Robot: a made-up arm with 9 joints.
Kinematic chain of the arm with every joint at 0, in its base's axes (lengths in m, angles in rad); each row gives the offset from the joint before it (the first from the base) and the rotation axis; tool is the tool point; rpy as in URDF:
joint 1: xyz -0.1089 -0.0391 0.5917 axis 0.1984 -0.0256 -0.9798
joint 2: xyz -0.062 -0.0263 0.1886 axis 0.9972 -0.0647 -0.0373
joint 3: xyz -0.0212 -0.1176 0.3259 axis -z
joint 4: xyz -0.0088 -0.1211 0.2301 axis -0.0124 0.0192 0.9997
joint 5: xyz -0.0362 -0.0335 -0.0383 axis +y
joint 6: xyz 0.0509 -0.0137 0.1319 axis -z
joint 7: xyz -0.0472 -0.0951 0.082 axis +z
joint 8: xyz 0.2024 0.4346 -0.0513 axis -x
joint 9: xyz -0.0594 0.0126 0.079 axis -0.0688 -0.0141 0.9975
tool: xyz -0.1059 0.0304 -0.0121 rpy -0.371 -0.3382 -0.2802
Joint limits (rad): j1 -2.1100..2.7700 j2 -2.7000..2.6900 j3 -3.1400..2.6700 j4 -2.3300..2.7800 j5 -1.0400..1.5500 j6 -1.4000..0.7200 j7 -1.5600..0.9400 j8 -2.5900..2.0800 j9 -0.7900..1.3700
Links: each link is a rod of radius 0.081 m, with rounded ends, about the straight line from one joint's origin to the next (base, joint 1, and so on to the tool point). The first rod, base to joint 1, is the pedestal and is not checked.
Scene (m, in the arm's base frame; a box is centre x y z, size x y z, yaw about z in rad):
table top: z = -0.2
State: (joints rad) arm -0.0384 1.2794 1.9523 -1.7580 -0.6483 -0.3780 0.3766 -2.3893 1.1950
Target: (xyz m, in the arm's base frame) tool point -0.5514 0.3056 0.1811
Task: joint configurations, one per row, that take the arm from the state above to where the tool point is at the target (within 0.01 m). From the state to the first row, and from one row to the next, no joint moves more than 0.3 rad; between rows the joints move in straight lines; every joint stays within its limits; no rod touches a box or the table.
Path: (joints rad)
1: 0.2010 1.4452 1.9441 -1.8136 -0.6407 -0.3074 0.3157 -2.4294 1.2300
2: 0.4405 1.6110 1.9359 -1.8692 -0.6331 -0.2369 0.2548 -2.4696 1.2650
3: 0.6799 1.7769 1.9277 -1.9247 -0.6255 -0.1663 0.1939 -2.5097 1.3000
4: 0.9194 1.9427 1.9194 -1.9803 -0.6180 -0.0958 0.1331 -2.5499 1.3350
5: 1.1588 2.1085 1.9112 -2.0359 -0.6104 -0.0252 0.0722 -2.5900 1.3700

